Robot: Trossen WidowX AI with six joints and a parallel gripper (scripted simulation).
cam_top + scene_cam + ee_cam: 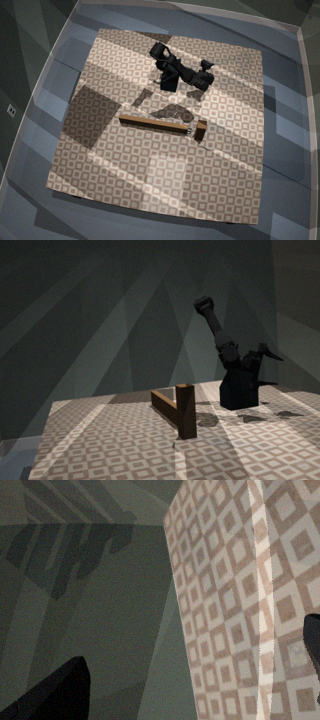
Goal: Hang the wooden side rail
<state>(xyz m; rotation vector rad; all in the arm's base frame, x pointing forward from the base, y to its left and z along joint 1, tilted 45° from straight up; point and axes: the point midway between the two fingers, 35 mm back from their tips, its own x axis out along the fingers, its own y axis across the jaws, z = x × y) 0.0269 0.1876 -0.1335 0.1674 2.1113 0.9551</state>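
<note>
Now: gripper tip 370 mm short of the headboard post, 90 mm above it and 80 mm to the left of it.
</note>
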